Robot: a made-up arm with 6 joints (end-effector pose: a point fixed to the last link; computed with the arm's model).
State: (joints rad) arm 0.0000 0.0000 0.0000 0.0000 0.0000 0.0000
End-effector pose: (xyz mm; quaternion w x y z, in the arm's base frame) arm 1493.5 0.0 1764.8 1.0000 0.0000 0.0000 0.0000
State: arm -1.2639 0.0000 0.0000 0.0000 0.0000 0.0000
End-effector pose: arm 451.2 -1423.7 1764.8 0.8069 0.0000 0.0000 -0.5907
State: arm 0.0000 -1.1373 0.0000 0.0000 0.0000 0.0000
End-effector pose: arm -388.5 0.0 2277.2 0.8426 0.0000 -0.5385 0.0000
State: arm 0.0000 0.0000 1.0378 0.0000 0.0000 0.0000
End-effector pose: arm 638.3 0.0 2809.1 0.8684 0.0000 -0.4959 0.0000
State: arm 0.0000 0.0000 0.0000 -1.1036 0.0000 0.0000
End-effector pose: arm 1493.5 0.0 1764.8 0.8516 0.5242 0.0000 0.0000
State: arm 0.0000 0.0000 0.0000 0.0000 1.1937 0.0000
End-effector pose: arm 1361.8 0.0 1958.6 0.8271 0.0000 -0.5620 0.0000
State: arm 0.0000 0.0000 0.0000 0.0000 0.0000 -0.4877
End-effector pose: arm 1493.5 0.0 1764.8 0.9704 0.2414 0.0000 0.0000
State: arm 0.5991 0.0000 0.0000 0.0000 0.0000 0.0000
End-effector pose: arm 1233.4 842.2 1764.8 0.9555 0.0000 0.0000 0.2951
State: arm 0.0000 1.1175 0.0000 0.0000 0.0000 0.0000
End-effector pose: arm 1832.7 0.0 -125.2 0.8479 0.0000 0.5301 0.0000
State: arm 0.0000 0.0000 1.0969 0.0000 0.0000 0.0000
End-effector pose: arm 562.3 0.0 2835.6 0.8533 0.0000 -0.5214 0.0000
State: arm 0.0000 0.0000 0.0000 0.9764 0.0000 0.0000
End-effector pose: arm 1493.5 0.0 1764.8 0.8832 -0.4690 0.0000 0.0000
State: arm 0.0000 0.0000 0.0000 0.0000 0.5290 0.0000
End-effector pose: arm 1465.0 0.0 1870.0 0.9652 0.0000 -0.2614 0.0000
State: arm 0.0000 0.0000 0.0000 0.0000 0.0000 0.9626
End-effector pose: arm 1493.5 0.0 1764.8 0.8864 -0.4629 0.0000 0.0000
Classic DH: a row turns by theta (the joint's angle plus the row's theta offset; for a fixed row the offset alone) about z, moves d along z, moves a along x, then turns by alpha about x. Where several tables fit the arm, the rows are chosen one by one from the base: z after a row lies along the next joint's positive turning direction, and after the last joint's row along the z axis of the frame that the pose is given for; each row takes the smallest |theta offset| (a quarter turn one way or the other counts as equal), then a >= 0, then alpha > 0; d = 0 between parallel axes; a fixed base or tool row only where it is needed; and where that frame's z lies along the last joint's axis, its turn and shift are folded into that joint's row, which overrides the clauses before.
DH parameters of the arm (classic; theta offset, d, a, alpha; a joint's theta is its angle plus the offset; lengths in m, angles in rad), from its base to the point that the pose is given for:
joint 1: 0 0.5485 0.1516 -1.5708
joint 2: -1.5708 0 0.9897 3.1416
joint 3: 0 0 0.2266 -1.5708
joint 4: 0 -1.1335 0 1.5708
joint 5: 0 0 0 -1.5708
joint 6: 1.5708 -0.2084 0 1.5708
tool (fixed): -1.5708 0 0 0

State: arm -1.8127 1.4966 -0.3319 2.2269 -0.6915 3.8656
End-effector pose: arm -367.3 -1048.9 -707.8 0.2907 0.3856 0.4817 -0.7313
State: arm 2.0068 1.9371 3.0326 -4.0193 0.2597 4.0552
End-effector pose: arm -677.3 1356.3 1469.0 0.4126 0.3407 -0.2976 0.7907
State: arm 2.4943 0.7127 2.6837 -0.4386 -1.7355 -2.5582
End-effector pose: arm -318.4 131.3 2294.0 0.0540 -0.1312 -0.9168 -0.3734
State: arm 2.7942 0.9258 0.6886 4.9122 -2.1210 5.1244
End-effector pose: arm -1924.1 511.5 1088.7 0.0286 0.7840 -0.6182 -0.0491
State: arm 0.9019 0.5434 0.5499 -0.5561 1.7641 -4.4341
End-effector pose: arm 1172.5 1309.2 1803.0 0.7702 -0.2206 -0.4174 -0.4287
